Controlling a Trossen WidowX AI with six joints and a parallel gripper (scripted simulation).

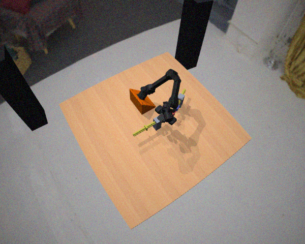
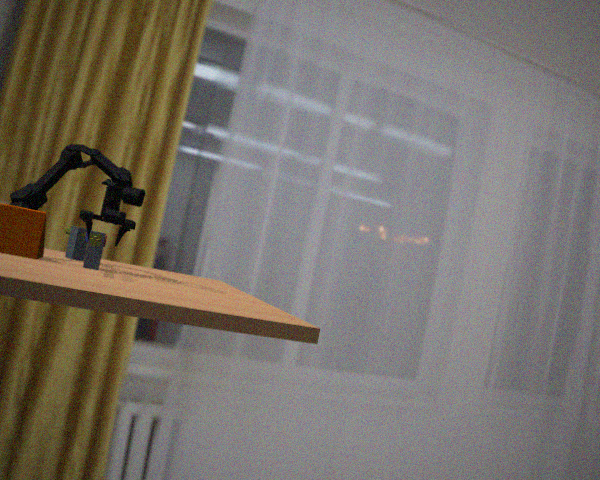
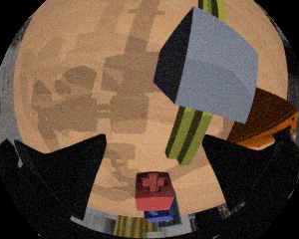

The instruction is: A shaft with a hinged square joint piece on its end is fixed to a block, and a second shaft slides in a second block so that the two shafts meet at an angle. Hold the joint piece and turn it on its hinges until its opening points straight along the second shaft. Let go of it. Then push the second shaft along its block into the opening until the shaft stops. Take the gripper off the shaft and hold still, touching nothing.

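The red square joint piece is 80 mm to the left of my gripper tip, 20 mm behind it and 10 mm above it.
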